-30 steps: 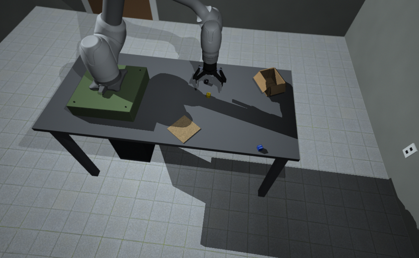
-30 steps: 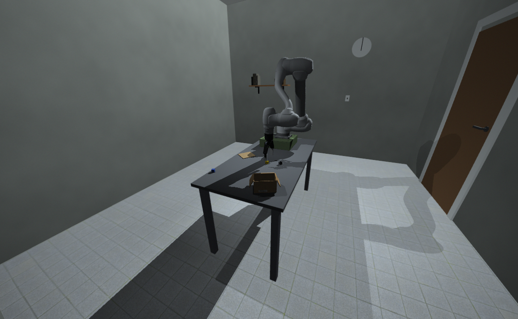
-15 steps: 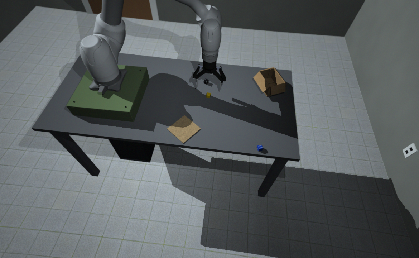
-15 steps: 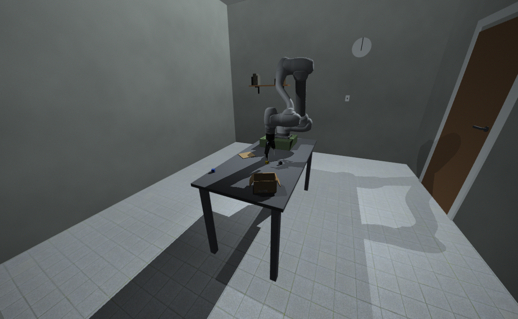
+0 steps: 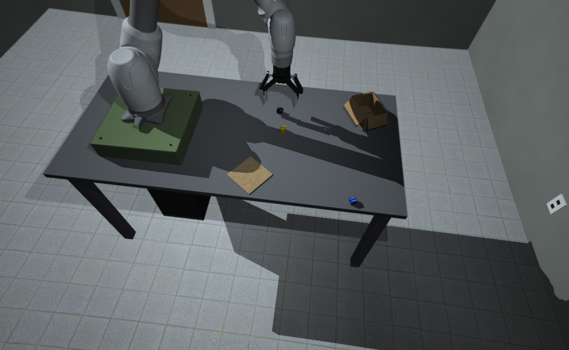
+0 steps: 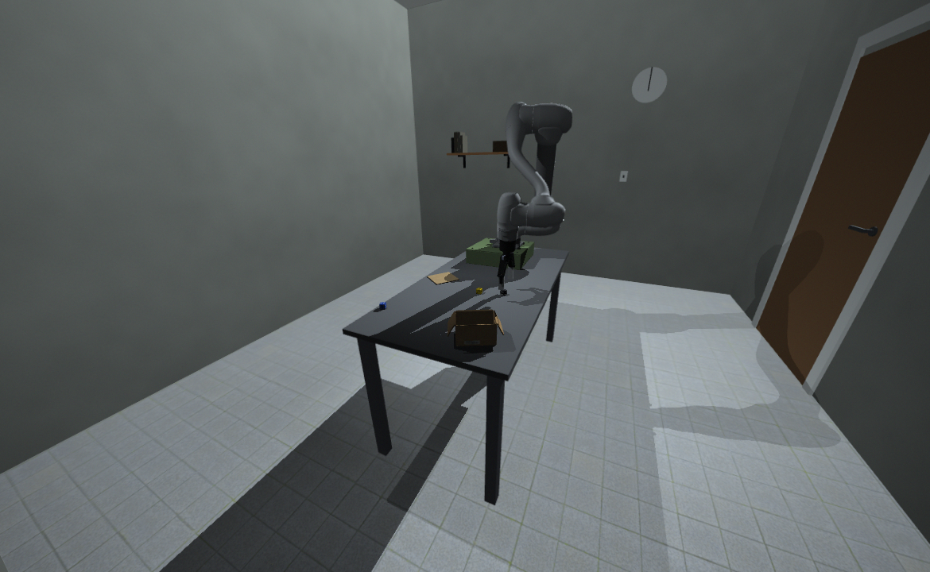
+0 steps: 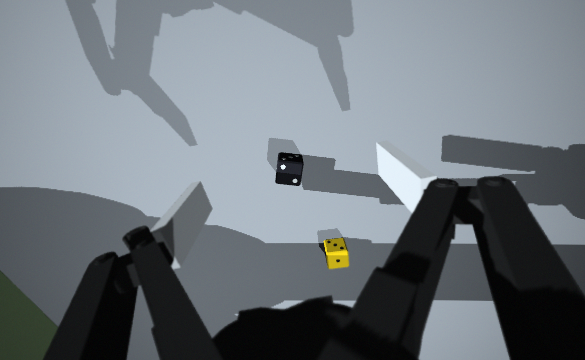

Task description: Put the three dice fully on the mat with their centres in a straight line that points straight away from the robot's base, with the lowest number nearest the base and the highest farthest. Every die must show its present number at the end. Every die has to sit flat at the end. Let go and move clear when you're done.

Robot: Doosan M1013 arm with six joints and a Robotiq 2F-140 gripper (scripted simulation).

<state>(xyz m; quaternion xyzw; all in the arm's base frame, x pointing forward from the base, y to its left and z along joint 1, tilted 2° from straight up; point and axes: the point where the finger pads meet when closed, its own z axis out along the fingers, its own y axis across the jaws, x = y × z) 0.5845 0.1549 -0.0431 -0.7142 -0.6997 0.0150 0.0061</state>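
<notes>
Right now my hand is 1 cm to the left of the black die and 6 cm above it. Round my hand: tan mat 9 cm behind, 40 cm to the right, 7 cm below; cardboard box 42 cm ahead, 2 cm below; yellow die 2 cm ahead, 13 cm to the right, 6 cm below.
</notes>
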